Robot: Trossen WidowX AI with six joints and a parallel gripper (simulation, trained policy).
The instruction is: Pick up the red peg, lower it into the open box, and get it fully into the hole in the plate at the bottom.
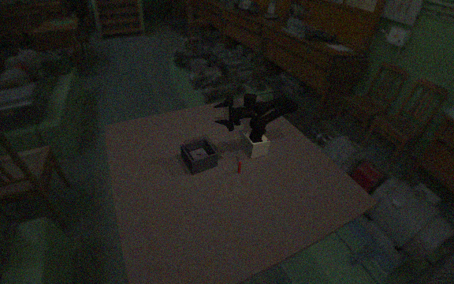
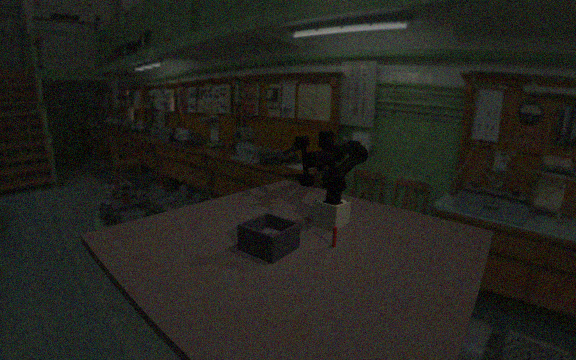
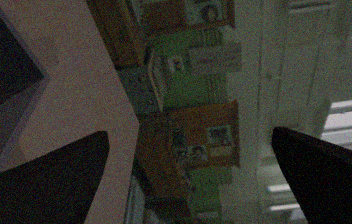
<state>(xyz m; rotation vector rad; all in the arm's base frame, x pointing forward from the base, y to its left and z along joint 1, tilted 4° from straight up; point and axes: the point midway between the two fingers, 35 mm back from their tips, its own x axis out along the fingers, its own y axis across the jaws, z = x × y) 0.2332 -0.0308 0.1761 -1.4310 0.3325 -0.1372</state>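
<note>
Now: the red peg 25 cm below my gripper tip, 18 cm to the left of it and 10 cm behind it. Also, from my gripper tip: pale plate 25 cm below, 9 cm ahead, 3 cm to the left; then dark box 27 cm below, 9 cm ahead, 3 cm to the left.
</note>
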